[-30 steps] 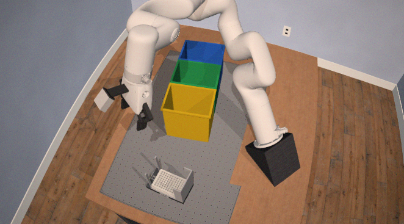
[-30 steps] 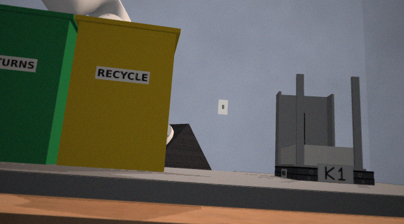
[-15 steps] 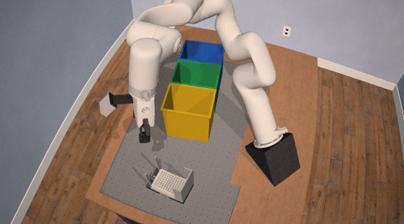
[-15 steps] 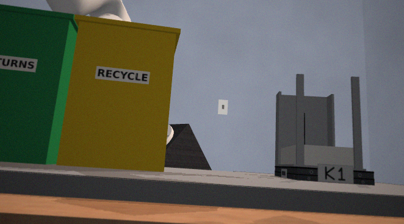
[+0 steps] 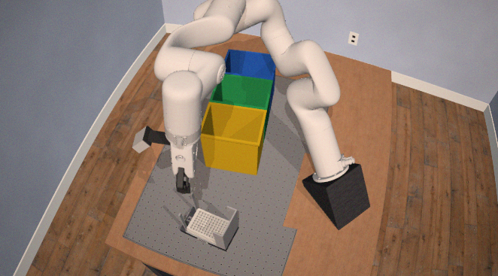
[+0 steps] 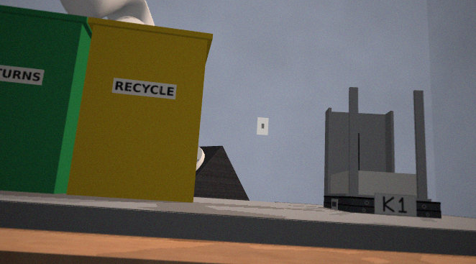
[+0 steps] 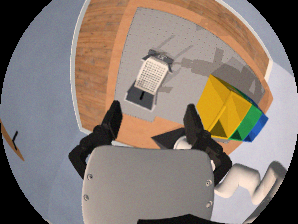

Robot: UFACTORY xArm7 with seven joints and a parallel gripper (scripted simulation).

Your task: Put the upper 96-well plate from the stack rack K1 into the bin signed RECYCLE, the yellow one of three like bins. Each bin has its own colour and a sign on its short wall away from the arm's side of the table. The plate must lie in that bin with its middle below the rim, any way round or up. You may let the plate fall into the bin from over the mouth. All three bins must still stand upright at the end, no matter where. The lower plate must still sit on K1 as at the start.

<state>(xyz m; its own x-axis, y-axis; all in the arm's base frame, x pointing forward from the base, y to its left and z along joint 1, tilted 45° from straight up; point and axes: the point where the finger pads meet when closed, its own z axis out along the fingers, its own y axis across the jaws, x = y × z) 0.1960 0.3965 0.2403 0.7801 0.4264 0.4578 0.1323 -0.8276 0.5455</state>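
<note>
Now: the K1 sign 300 mm below my hand and 50 mm ahead of it. Round my hand: green bin 400 mm to the right, 220 mm below, 70 mm behind; yellow bin 260 mm to the right, 220 mm below, 70 mm behind; blue bin 530 mm to the right, 220 mm below, 80 mm behind.
</note>
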